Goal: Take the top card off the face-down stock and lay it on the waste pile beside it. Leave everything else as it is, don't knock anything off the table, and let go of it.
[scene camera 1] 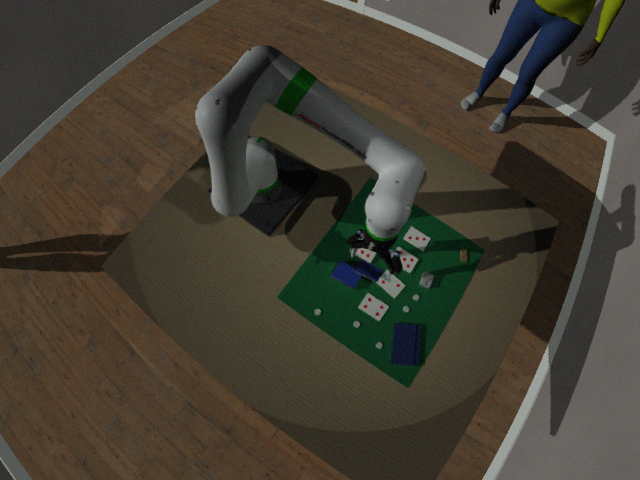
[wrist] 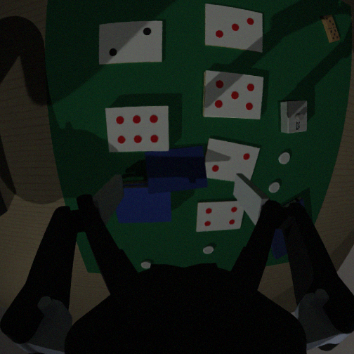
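Where they show: gripper, fingertip midpoint: (scene camera 1: 371, 264); arm's base at its link origin: (scene camera 1: 263, 187).
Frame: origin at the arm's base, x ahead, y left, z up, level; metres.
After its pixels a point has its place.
The face-down stock (scene camera 1: 346, 274) {y -0.190, x 0.425, z -0.003 m} (wrist: 144, 205) is blue and lies on the green mat (scene camera 1: 439, 310) {y -0.176, x 0.779, z -0.026 m} (wrist: 75, 125). A separate blue card (scene camera 1: 369, 270) {y -0.142, x 0.493, z -0.010 m} (wrist: 176, 169) lies askew at its side, partly over the stock's edge in the wrist view, and reaches the left edge of a card with two red dots (scene camera 1: 391, 284) {y -0.155, x 0.584, z -0.023 m} (wrist: 232, 162). A face-up card with six red dots (scene camera 1: 366, 253) {y -0.086, x 0.460, z -0.015 m} (wrist: 137, 129) lies on the stock's other side. Which pile is the waste is not clear. My gripper (scene camera 1: 375, 260) {y -0.141, x 0.491, z 0.051 m} (wrist: 178, 184) is open and empty above the blue cards, its fingers on either side.
Face-up cards with four (scene camera 1: 373, 306) {y -0.253, x 0.553, z -0.024 m} (wrist: 219, 217), five (scene camera 1: 406, 259) {y -0.047, x 0.603, z -0.018 m} (wrist: 233, 95) and three red dots (scene camera 1: 416, 238) {y 0.050, x 0.613, z -0.024 m} (wrist: 234, 27) lie nearby. A pale block (scene camera 1: 426, 280) {y -0.098, x 0.695, z -0.006 m} (wrist: 294, 117), a domino (scene camera 1: 463, 255) {y 0.057, x 0.805, z -0.018 m} (wrist: 330, 28), several white discs and a blue box (scene camera 1: 406, 344) {y -0.334, x 0.705, z -0.015 m} also stand on the mat.
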